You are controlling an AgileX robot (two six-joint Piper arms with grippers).
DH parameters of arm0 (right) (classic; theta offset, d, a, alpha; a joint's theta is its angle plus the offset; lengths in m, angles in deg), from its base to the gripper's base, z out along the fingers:
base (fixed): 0 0 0 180
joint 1: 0 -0.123 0 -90
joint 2: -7.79 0 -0.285 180
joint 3: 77.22 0 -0.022 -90
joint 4: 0 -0.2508 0 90
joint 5: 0 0 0.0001 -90
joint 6: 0 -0.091 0 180
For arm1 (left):
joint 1: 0 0.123 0 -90
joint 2: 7.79 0 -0.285 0
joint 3: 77.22 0 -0.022 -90
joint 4: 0 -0.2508 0 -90
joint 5: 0 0 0.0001 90
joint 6: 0 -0.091 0 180
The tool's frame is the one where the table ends.
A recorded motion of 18 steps. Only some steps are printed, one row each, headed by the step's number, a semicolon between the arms.
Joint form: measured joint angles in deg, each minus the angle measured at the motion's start. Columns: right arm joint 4, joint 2, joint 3, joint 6, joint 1, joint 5; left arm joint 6, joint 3, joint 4, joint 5, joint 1, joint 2.
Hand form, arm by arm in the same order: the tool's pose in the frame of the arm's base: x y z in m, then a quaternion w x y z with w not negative. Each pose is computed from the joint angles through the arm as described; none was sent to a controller.
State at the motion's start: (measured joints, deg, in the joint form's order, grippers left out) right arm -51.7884 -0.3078 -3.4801 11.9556 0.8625 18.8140; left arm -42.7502 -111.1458 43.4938 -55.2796 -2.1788 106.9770
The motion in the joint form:
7: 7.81 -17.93 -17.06 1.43 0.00 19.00; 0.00 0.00 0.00 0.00 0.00 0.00
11: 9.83 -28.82 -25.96 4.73 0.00 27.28; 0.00 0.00 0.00 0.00 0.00 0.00
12: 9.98 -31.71 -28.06 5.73 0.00 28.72; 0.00 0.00 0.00 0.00 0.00 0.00
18: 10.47 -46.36 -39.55 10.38 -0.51 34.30; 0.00 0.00 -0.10 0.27 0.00 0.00
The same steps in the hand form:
7: 0.0668 0.0378 0.2710 0.49933 0.05430 0.81592 0.28635; 0.4210 -0.0676 0.3981 0.45079 0.25347 0.82750 -0.21860
11: 0.0878 0.0426 0.2965 0.43574 0.00037 0.85714 0.27465; 0.4210 -0.0676 0.3981 0.45079 0.25347 0.82750 -0.21860
12: 0.0951 0.0434 0.3020 0.42185 -0.01055 0.86452 0.27300; 0.4210 -0.0676 0.3981 0.45079 0.25347 0.82750 -0.21860
18: 0.1406 0.0472 0.3294 0.36657 -0.06288 0.88839 0.26913; 0.4213 -0.0673 0.3982 0.45246 0.25265 0.82728 -0.21693

